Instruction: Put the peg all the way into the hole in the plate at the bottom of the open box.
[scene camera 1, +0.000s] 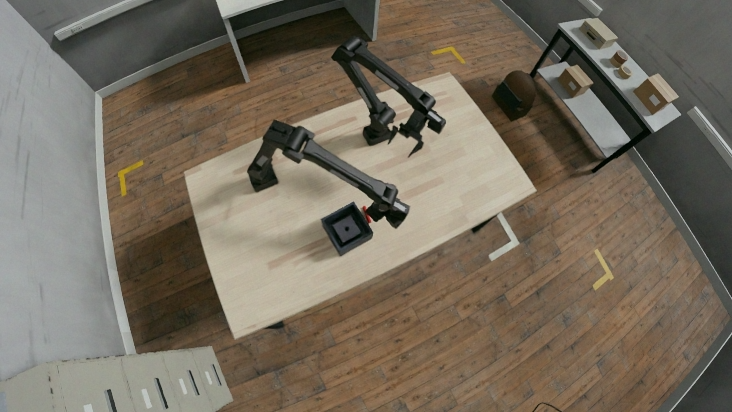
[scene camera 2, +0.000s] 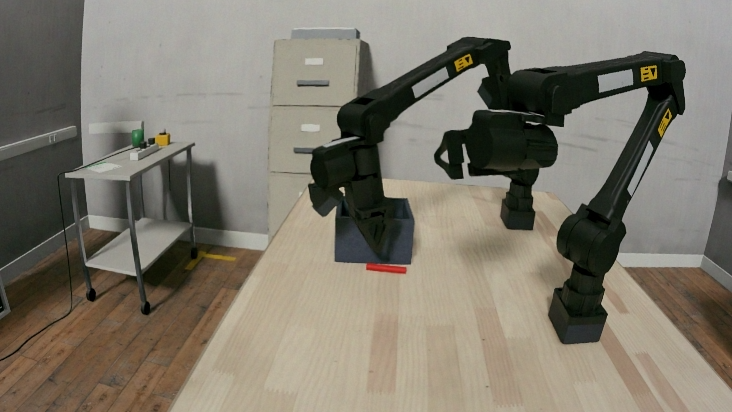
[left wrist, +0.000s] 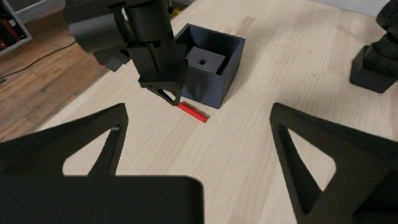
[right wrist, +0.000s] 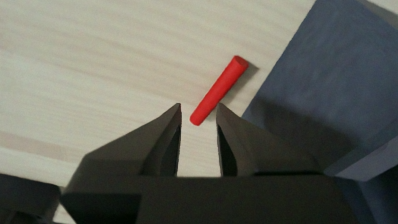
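Dark blue box (scene camera 2: 350, 246): visible, also in the left wrist view (left wrist: 204, 87). My left gripper (scene camera 2: 460, 156) appears in the left wrist view (left wrist: 199, 110) too. My right gripper (scene camera 2: 375, 249) is visible as well, both in the right wrist view (right wrist: 198, 111) and in the left wrist view (left wrist: 176, 101).
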